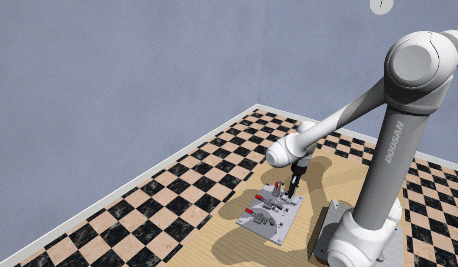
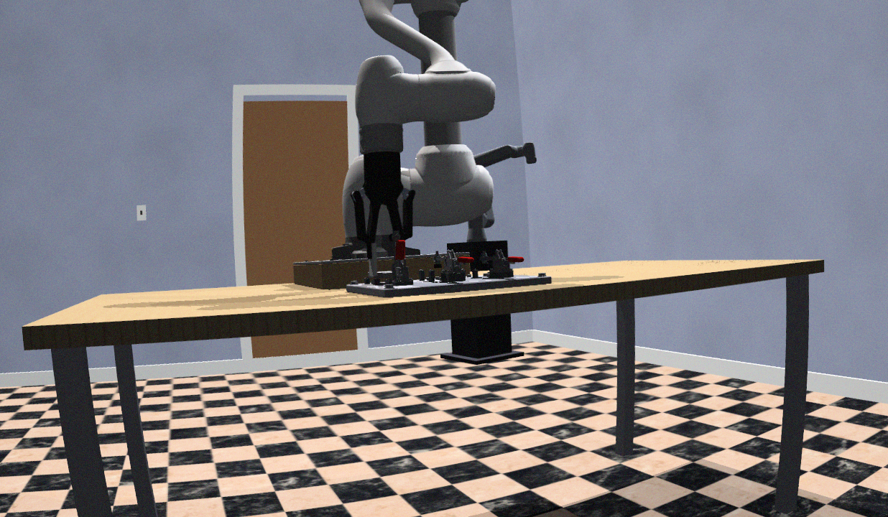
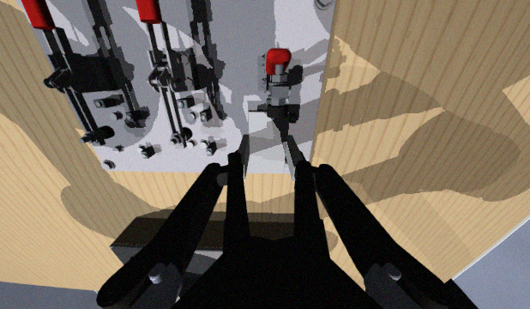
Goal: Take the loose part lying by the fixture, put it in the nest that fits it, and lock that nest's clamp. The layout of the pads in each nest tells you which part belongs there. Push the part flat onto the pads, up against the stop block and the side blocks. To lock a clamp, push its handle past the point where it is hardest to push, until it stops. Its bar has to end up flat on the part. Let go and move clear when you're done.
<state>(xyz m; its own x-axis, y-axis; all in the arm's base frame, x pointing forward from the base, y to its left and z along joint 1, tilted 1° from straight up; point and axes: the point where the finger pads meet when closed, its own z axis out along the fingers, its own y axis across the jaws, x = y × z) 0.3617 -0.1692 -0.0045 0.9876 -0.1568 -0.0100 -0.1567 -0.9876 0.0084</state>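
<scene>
Now: hand 3 cm above the flat grey part. From my hand the other things lie so: grey fixture plate: 7 cm ahead, 10 cm to the left, 6 cm below.
</scene>
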